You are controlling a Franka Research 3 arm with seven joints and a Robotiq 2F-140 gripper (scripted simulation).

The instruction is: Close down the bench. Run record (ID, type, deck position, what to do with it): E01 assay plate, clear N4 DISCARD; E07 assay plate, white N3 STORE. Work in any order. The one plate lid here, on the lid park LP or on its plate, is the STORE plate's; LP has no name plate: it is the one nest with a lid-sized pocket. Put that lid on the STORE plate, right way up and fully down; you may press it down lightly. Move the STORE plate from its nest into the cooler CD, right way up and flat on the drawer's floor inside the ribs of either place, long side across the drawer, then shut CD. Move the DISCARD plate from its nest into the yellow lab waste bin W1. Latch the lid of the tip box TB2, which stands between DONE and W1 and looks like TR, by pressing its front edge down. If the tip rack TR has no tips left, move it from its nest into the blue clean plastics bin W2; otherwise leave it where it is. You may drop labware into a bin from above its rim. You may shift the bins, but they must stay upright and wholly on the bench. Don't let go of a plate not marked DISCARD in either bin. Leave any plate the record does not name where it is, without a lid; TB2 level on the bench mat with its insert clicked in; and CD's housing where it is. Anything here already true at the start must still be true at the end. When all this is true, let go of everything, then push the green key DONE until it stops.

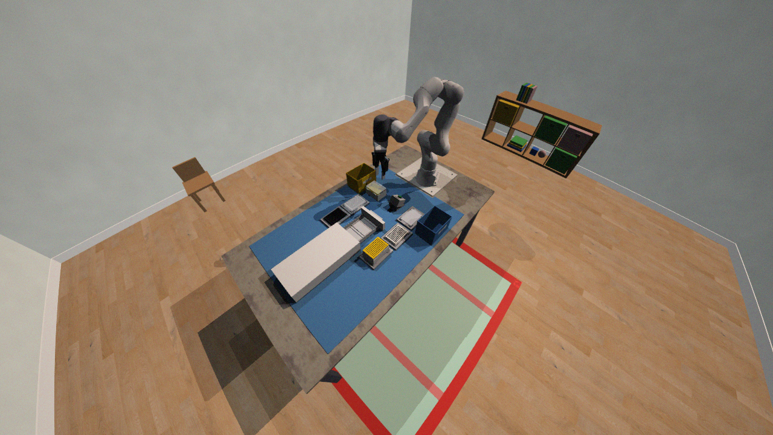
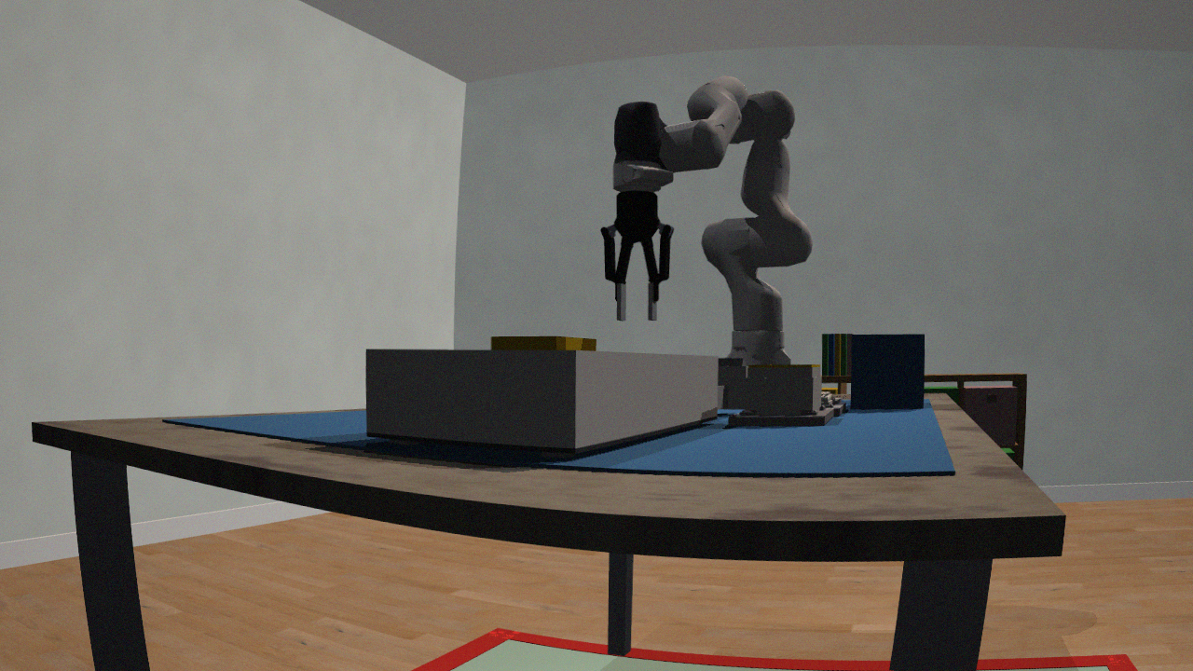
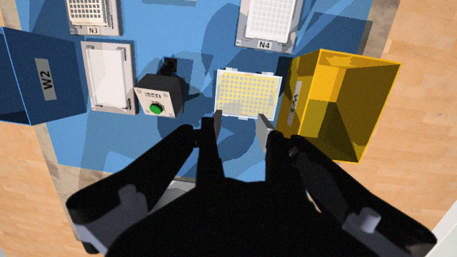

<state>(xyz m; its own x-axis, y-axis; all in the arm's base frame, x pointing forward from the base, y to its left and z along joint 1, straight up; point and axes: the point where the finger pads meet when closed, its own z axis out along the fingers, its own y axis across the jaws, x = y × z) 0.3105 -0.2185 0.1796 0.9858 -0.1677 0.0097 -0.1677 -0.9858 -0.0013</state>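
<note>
My gripper is now 90 mm short of the plate lid, 300 mm to the right of it and 170 mm above it. Also, from my hand: tip box TB2: 30 mm ahead, 20 mm to the right, 140 mm below; yellow insert: 30 mm ahead, 20 mm to the right, 130 mm below; TB2 lid: 20 mm ahead, 20 mm to the right, 130 mm below.
</note>
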